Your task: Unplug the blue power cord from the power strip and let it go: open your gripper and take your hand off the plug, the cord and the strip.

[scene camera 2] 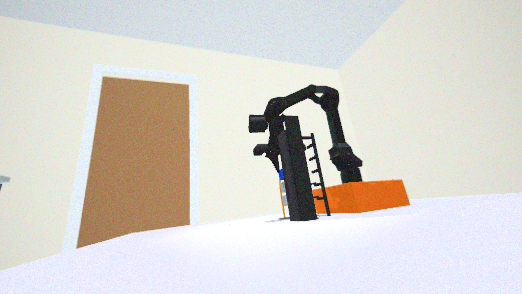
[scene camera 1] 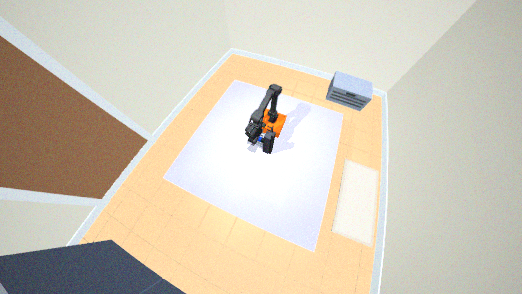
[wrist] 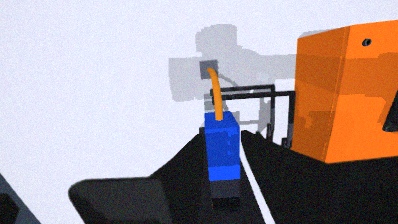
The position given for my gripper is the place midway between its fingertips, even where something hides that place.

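Looking through the wrist camera, I find my gripper (wrist: 221,137), and a blue plug (wrist: 222,137) is in sight there too.
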